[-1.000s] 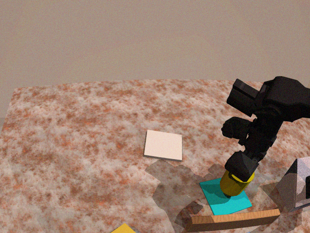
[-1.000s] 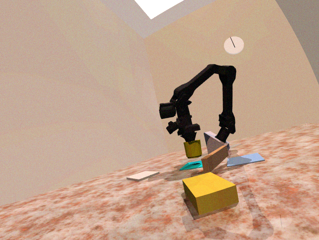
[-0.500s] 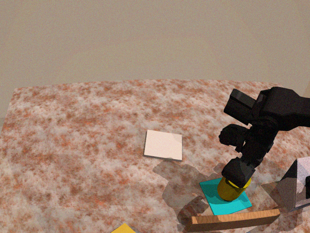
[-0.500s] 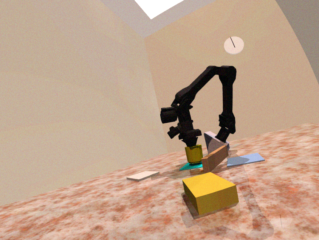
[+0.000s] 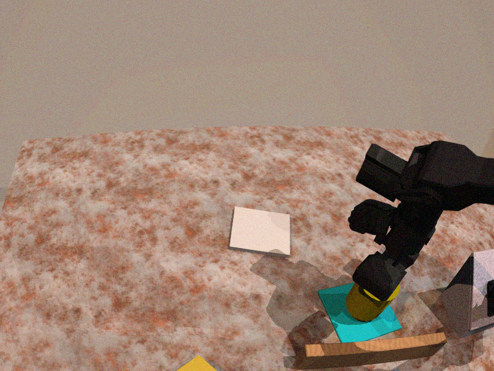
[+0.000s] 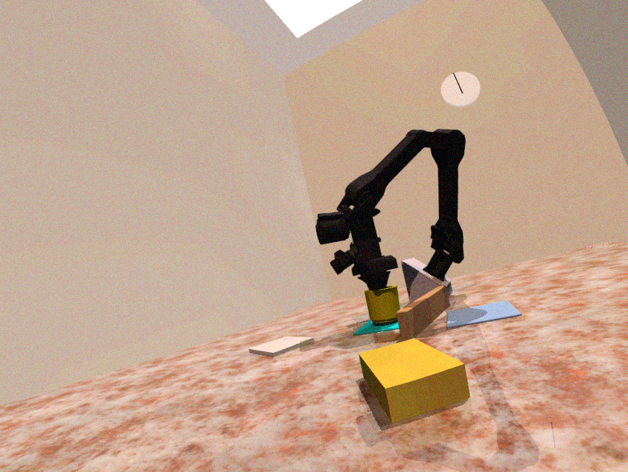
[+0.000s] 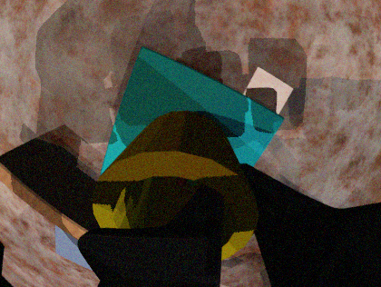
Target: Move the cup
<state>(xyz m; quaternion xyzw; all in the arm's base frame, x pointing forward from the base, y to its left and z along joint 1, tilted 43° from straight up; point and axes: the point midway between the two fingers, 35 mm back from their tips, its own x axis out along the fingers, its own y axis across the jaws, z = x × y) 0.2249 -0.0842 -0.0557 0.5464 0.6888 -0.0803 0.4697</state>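
The yellow cup is 2 cm to the left of my gripper tip and 2 cm ahead of it. The rest, counted from my gripper tip: wooden bar (11 cm to the left, 4 cm ahead, 3 cm below); teal pad (5 cm below, 2 cm to the left, 2 cm ahead); blue pad (20 cm to the left, 6 cm ahead, 5 cm below).
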